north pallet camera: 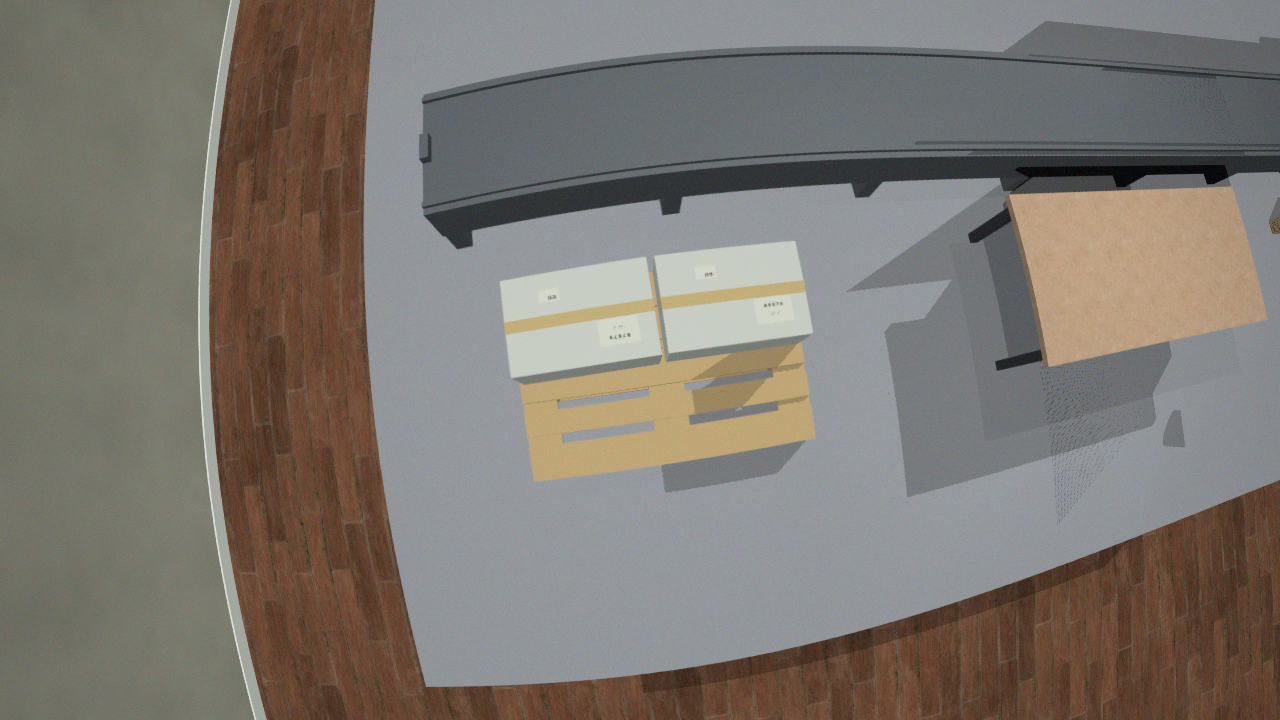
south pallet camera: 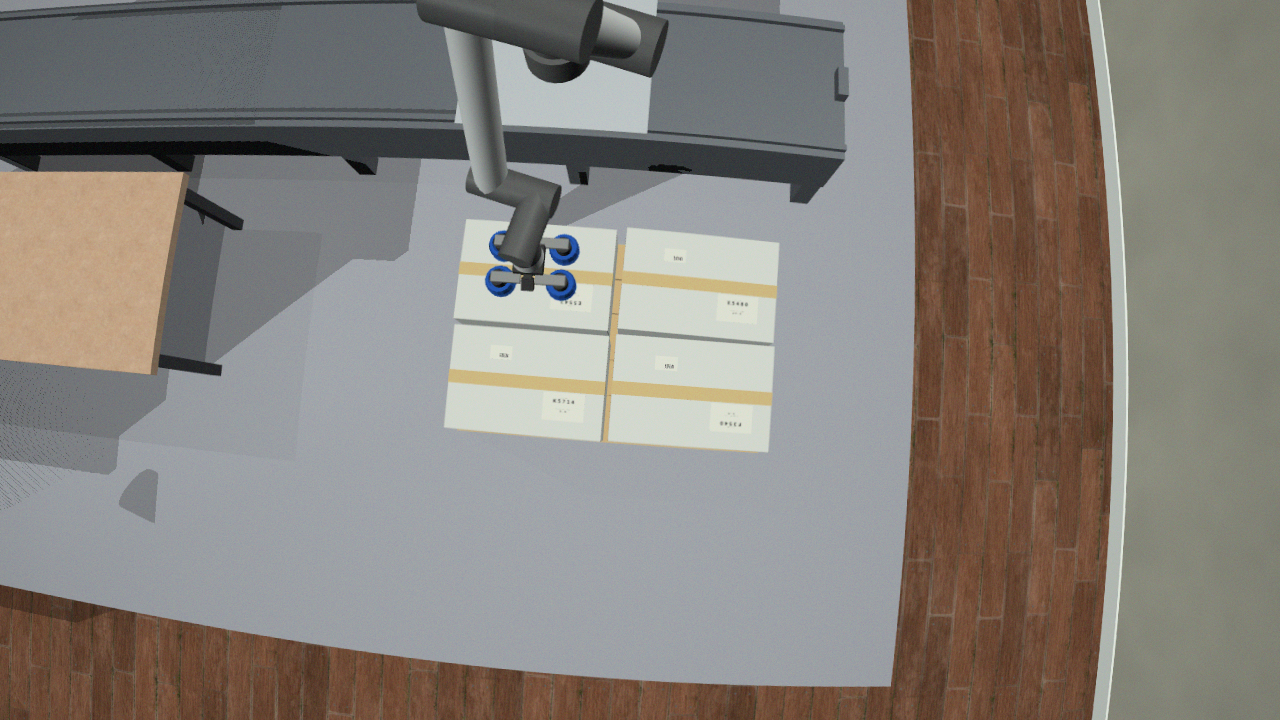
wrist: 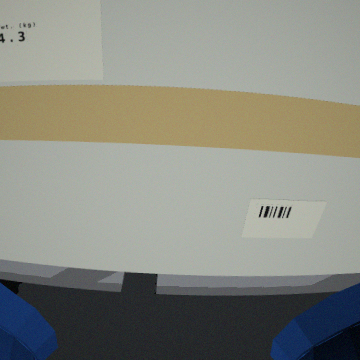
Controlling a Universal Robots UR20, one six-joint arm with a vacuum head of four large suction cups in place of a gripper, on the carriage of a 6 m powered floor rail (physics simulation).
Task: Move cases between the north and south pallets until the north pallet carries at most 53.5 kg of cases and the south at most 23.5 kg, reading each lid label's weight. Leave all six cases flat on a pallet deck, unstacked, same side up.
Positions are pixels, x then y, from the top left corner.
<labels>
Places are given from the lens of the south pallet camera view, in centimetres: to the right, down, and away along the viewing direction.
my suction head (south pallet camera: 564,261): -25, -33, 226
case (south pallet camera: 674,392): 12, 12, 238
pallet (south pallet camera: 621,248): -8, -45, 273
The marked spots on the pallet and my suction head are 52 cm apart.
</labels>
